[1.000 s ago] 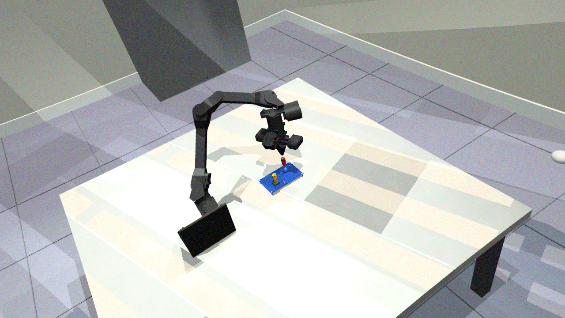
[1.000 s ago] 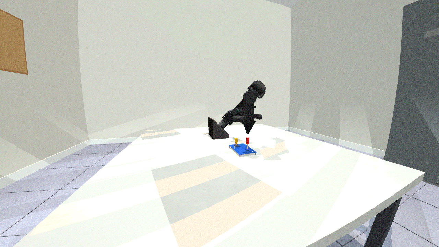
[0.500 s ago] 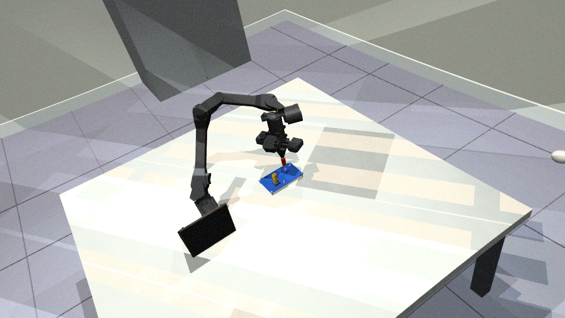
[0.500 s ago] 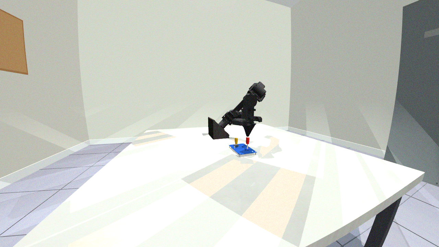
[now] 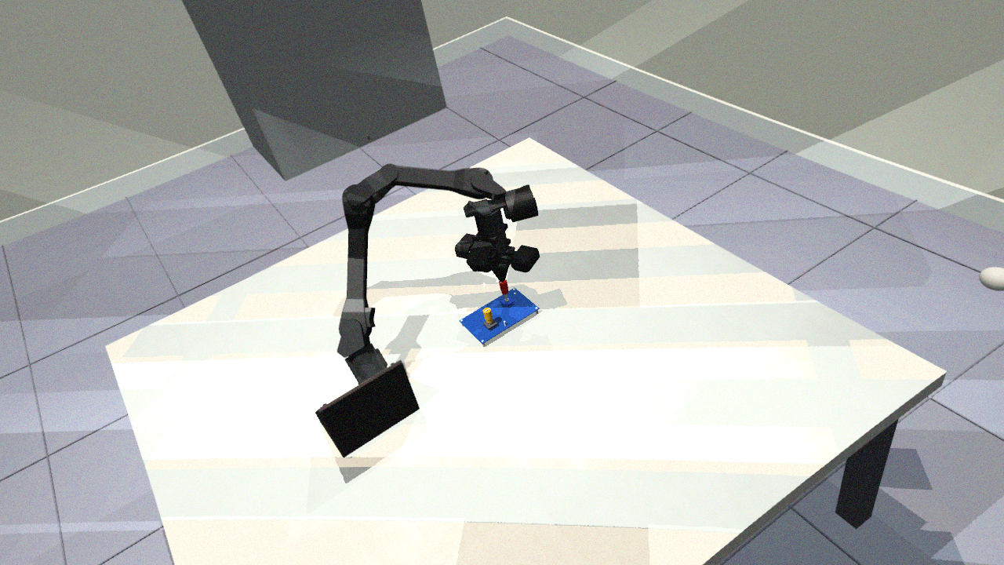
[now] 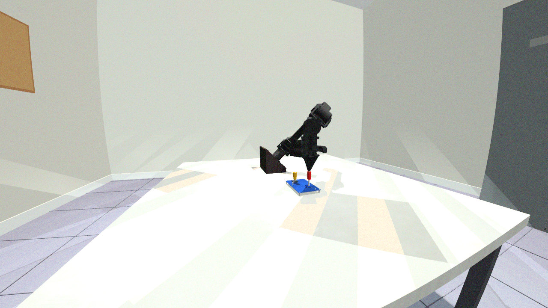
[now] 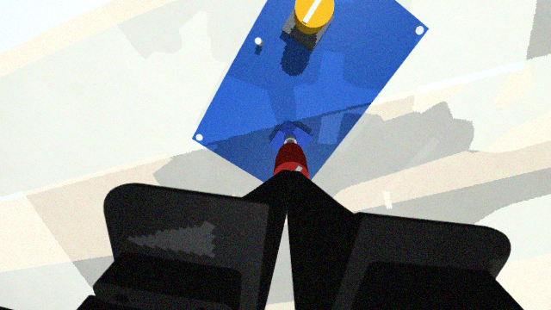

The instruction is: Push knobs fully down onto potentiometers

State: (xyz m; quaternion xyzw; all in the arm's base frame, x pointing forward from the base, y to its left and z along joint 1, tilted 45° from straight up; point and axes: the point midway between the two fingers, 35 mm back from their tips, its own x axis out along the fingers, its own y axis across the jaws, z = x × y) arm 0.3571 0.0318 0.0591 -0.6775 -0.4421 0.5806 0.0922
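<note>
My gripper tip is now 20 mm above the red knob. Round my gripper tip: yellow knob: 70 mm behind, 40 mm to the right, 30 mm below.
</note>
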